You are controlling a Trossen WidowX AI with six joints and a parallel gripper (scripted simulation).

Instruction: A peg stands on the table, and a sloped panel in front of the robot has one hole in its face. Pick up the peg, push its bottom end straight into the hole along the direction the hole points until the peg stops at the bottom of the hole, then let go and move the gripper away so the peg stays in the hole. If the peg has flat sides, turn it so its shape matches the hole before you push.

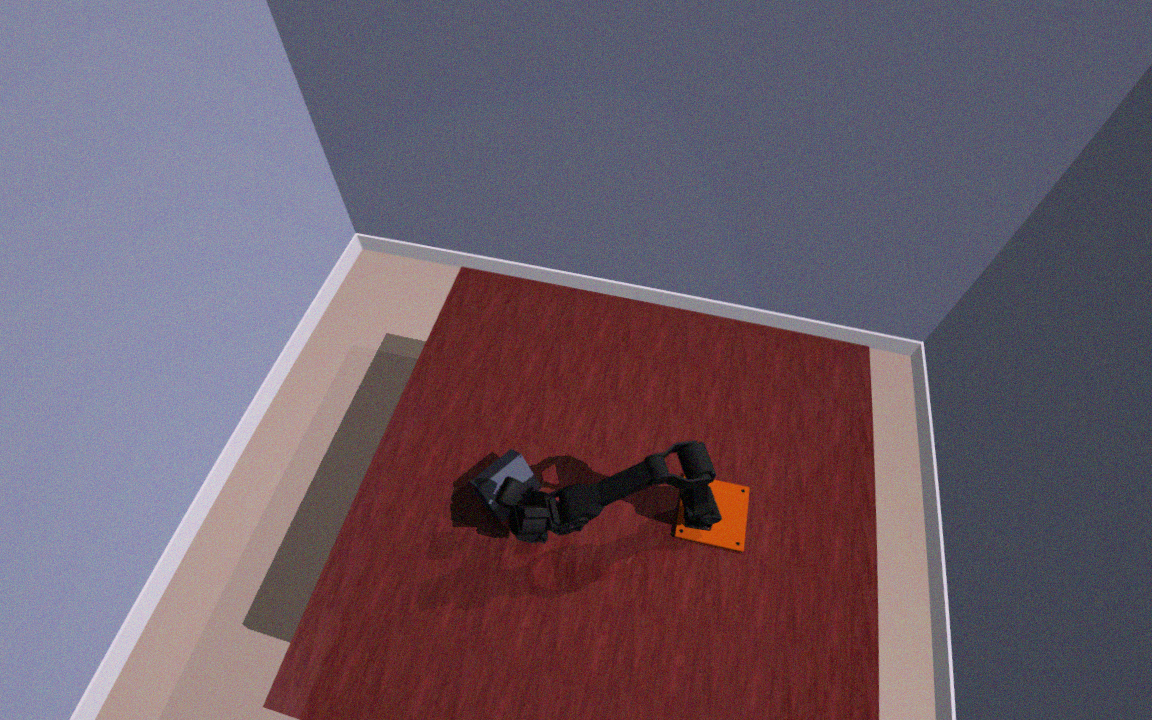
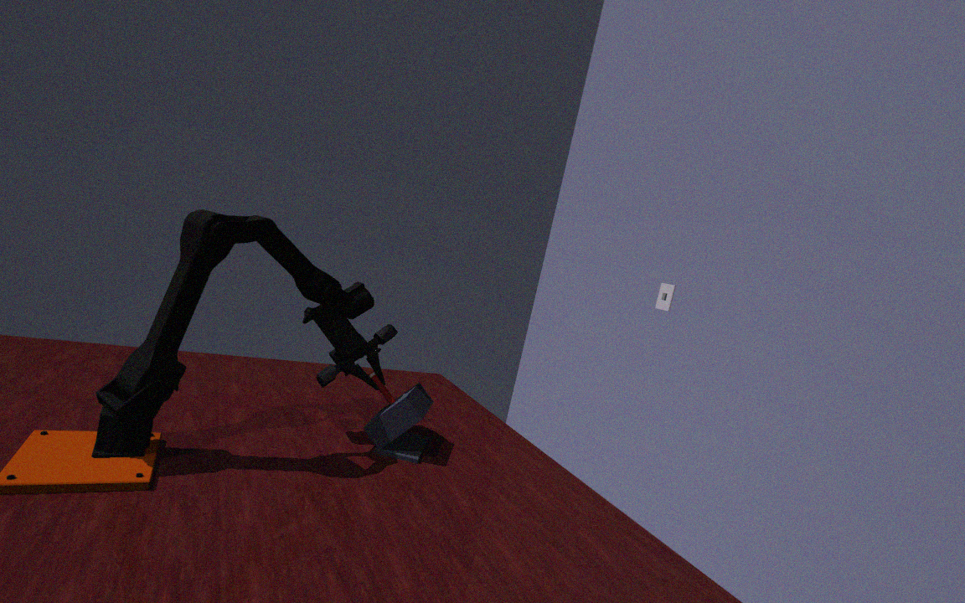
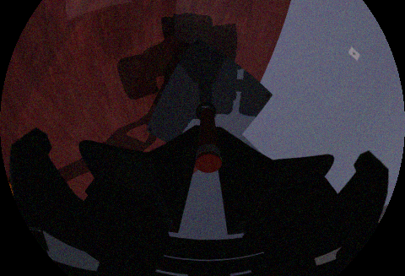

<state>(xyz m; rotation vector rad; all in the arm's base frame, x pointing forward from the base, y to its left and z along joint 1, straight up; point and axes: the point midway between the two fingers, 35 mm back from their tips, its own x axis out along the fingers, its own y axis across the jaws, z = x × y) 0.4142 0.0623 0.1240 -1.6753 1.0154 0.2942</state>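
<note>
My gripper tip is 40 mm short of the sloped panel, 30 mm to the left of it and 50 mm above it. Round my gripper tip: red peg: 10 mm behind, 10 mm to the left, 10 mm above.
</note>
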